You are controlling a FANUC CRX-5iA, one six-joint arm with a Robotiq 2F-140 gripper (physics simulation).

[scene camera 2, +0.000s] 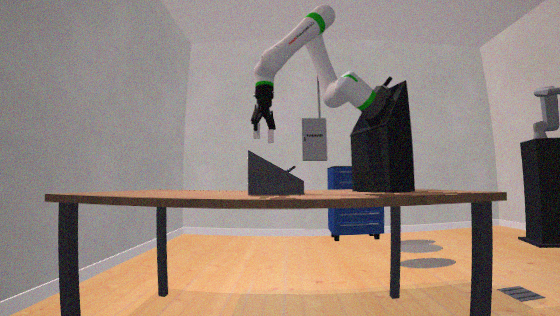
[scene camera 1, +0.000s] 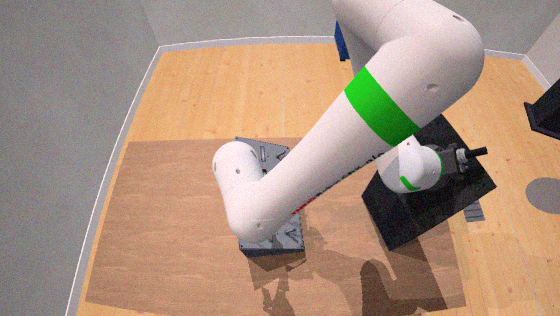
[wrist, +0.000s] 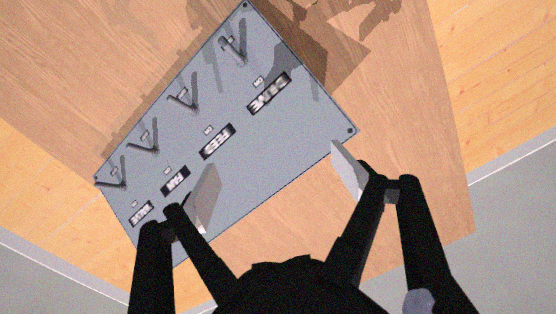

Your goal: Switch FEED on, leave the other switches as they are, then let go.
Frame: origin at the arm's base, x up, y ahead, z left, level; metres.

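Seen in the pictures: gripper, fingertip midpoint: (scene camera 2: 263, 140) (wrist: 274, 163); arm's base, link origin: (scene camera 2: 375, 108) (scene camera 1: 431, 167).
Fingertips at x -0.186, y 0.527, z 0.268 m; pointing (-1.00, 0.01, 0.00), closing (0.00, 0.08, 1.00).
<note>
Offsets run from my fingertips to a thing's top centre. "pt": to the spot under its first point. Level surfaces: height alone.
A grey sloped switch panel (scene camera 1: 272, 246) (scene camera 2: 267, 179) (wrist: 280, 135) stands on the table. In the wrist view four levers run along its far side: DRIVE {dx -0.121, dy -0.129, dz -0.024 m} (wrist: 233, 50), FEED {dx -0.121, dy -0.076, dz -0.132 m} (wrist: 183, 102), FAN {dx -0.121, dy -0.024, dz -0.240 m} (wrist: 143, 147) and VALVE {dx -0.121, dy +0.029, dz -0.348 m} (wrist: 110, 185). All four lean toward their OFF end, away from the ON marks. The FEED nameplate {pt dx -0.122, dy -0.004, dz -0.095 m} (wrist: 217, 141) lies between the DRIVE and FAN nameplates. My gripper (scene camera 2: 264, 136) (wrist: 274, 163) is open and empty, pointing down above the high side of the panel, touching no lever. In scene camera 1 the arm hides the gripper and the panel's middle.
The wooden table {dx -0.256 m} (scene camera 1: 165, 225) (scene camera 2: 150, 198) bears the panel and my black pedestal (scene camera 1: 400, 225) (scene camera 2: 382, 160). A blue drawer cabinet (scene camera 2: 356, 220) and a grey wall box (scene camera 2: 314, 145) are behind. Another small robot arm stands on a black stand (scene camera 2: 542, 195) at the right.
</note>
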